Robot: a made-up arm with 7 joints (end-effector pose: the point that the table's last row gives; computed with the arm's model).
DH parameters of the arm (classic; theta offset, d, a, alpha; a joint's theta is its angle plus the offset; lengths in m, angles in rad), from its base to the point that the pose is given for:
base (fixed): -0.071 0 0 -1.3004
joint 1: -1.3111 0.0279 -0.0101 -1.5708
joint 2: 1.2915 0 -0.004 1.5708
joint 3: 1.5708 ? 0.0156 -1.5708
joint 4: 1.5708 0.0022 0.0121 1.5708
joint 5: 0 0.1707 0 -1.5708
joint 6: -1.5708 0 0.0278 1.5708
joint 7: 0 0 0 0
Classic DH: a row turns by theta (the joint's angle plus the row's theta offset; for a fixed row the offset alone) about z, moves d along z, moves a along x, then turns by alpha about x.
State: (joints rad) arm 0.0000 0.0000 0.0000 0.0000 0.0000 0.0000 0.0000
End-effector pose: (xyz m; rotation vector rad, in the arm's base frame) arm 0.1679 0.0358 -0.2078 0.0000 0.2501 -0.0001
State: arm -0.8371 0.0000 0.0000 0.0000 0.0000 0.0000 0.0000
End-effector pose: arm 0.2677 -0.0230 -0.0220 -0.0284 -0.5557 -0.2259
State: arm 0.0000 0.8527 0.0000 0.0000 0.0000 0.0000 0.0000
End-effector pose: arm 0.1824 0.1525 -0.1510 0.8482 0.2346 -0.1067
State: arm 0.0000 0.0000 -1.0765 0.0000 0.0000 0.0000 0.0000
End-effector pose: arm 0.0607 -0.1538 -0.1805 -0.1345 0.2254 -1.0708
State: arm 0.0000 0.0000 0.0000 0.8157 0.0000 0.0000 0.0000
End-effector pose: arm 0.0640 0.0358 -0.3266 0.0001 1.0658 -0.0001
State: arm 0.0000 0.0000 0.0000 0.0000 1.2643 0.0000 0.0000
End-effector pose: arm 0.1679 0.0358 -0.2078 1.2574 0.2157 -0.1582
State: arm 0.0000 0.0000 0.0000 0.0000 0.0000 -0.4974 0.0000
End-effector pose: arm 0.1679 0.0358 -0.1941 0.0000 -0.2473 -0.0001
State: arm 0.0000 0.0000 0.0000 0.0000 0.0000 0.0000 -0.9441
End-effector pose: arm 0.1679 0.0358 -0.2078 -0.1180 0.2312 -0.9392
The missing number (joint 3, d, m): -0.1457
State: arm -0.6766 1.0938 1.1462 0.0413 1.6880 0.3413 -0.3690
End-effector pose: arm 0.0792 0.2568 0.1272 1.4520 0.5611 1.8097
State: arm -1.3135 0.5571 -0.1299 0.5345 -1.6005 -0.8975 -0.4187
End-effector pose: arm 0.3095 0.0701 0.0522 -0.9079 -1.3832 -0.2415
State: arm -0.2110 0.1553 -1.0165 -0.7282 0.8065 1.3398 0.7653
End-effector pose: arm 0.0982 -0.0951 -0.0762 0.8577 0.0214 0.3946
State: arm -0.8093 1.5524 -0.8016 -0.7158 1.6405 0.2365 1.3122
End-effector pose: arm 0.1751 0.0163 -0.0353 1.3185 -2.7471 0.0586
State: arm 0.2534 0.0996 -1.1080 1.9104 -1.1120 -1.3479 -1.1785
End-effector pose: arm -0.1493 0.1125 -0.2699 -0.1517 1.0032 -1.0558
